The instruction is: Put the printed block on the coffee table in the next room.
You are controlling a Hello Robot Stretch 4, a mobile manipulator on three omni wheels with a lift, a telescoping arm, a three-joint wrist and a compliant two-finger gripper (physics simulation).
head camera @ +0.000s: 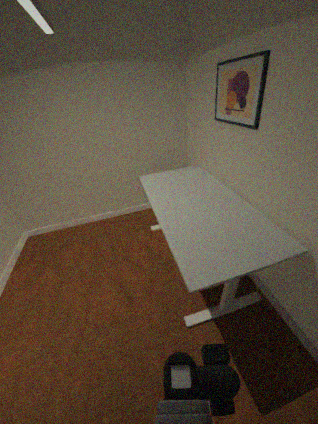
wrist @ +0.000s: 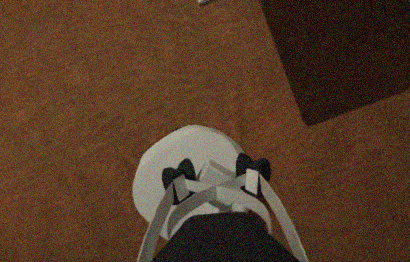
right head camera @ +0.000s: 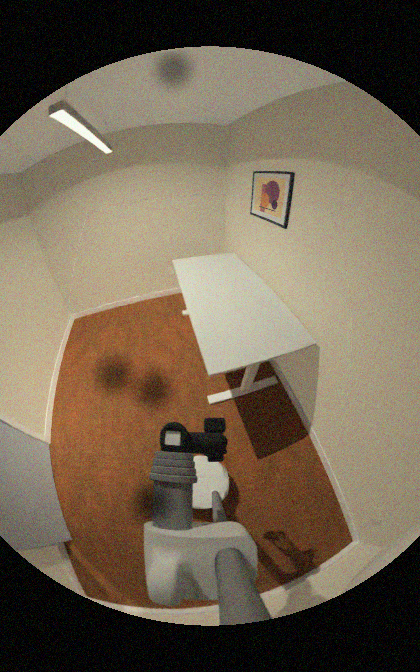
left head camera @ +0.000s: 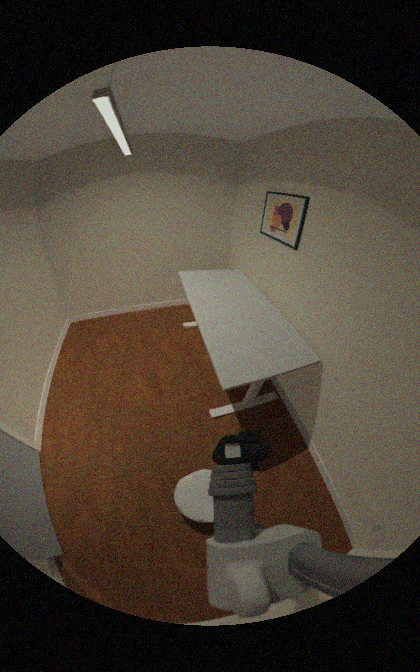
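Pixels of known places: gripper, between the fingertips: (wrist: 215, 169); robot's base, origin of its link: (left head camera: 203, 494).
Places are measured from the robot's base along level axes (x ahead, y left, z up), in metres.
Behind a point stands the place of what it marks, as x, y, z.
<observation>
My gripper (head camera: 219, 380) (left head camera: 247, 450) (right head camera: 216, 442) (wrist: 215, 169) {0.175, -0.087, 0.736} points down above the floor. In the wrist view its two dark finger pads stand apart with a small light grey block (wrist: 215, 171) {0.179, -0.087, 0.763} between them, so it looks shut on the printed block. The block's print cannot be made out, and the gripper body hides it in the head views. No low coffee table shows in these views.
A long white desk (head camera: 215, 225) {1.071, -0.317, 0.693} (left head camera: 245, 325) {1.111, -0.283, 0.692} (right head camera: 240, 310) stands along the right wall under a framed picture (head camera: 241, 91) {1.590, -0.581, 1.485}. My round white base (left head camera: 192, 495) {0.006, 0.080, 0.187} (right head camera: 214, 482) (wrist: 165, 165) {0.088, 0.082, 0.187} lies below the gripper. A grey panel (left head camera: 17, 480) {-0.295, 1.427, 0.317} (right head camera: 30, 490) stands at the lower left.
</observation>
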